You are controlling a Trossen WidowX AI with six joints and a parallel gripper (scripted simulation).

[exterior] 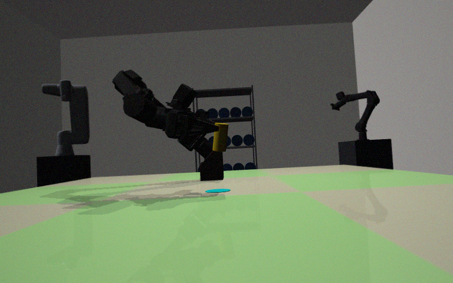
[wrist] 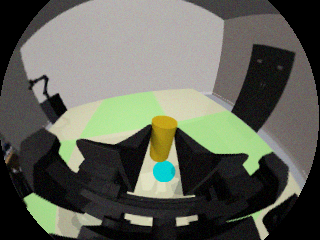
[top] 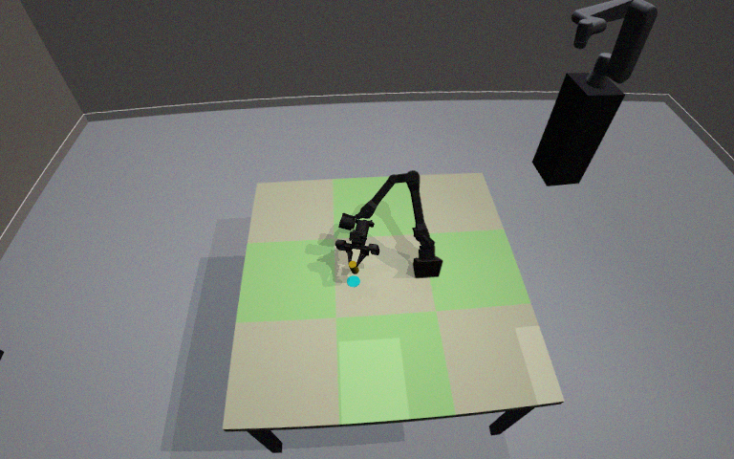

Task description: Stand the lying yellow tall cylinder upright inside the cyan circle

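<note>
Right now my gripper tip is 150 mm above the flat cyan circle and 20 mm to the left of it. Also, from my gripper tip: yellow tall cylinder: 20 mm below.
</note>
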